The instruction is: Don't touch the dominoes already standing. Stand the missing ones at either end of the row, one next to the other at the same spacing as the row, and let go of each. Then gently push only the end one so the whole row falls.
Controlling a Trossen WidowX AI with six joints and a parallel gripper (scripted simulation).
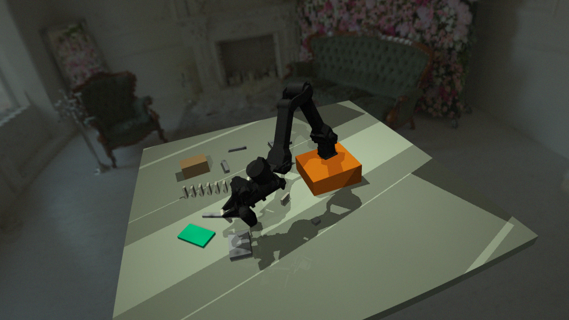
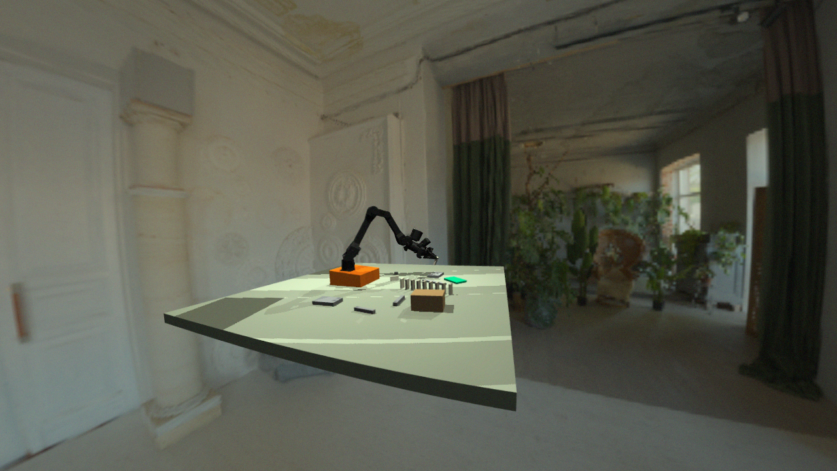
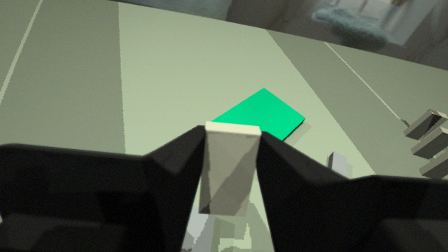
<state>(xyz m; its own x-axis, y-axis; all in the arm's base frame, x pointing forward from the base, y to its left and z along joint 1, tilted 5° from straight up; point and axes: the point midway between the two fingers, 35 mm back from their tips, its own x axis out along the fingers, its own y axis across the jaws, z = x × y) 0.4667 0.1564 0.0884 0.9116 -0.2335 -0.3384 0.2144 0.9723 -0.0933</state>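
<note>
My gripper tip is 10 cm short of the green tile, 8 cm to the left of it and 11 cm above it. The rest, counted from my gripper tip: brown box: 50 cm to the right, 9 cm below; small grey cube: 28 cm behind, 10 cm to the left, 11 cm below.
</note>
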